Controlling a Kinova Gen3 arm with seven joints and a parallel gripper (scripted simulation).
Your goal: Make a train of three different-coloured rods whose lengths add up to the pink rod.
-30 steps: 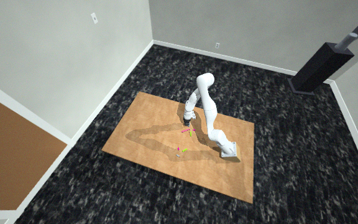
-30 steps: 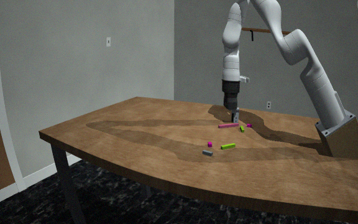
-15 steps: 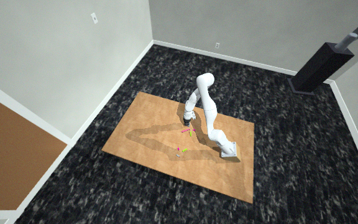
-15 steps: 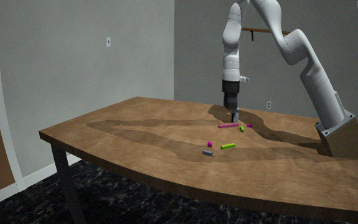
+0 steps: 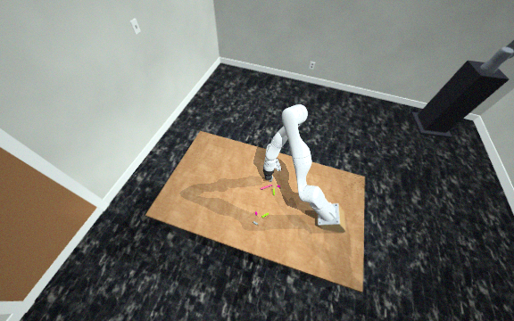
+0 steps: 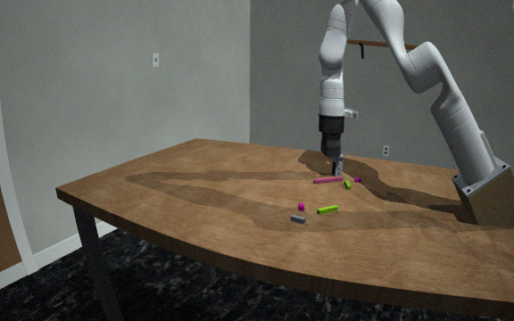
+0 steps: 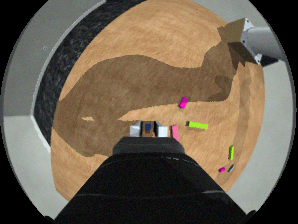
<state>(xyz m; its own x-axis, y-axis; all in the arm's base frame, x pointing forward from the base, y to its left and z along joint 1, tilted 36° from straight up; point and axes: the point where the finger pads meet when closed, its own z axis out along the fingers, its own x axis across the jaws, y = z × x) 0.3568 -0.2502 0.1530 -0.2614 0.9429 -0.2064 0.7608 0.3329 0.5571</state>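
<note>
Now: the blue rod 1 cm below my hand. Round my hand: pink rod: 2 cm ahead, 7 cm to the left, 1 cm below; then grey rod: 7 cm ahead, 34 cm to the left, 1 cm below.
</note>
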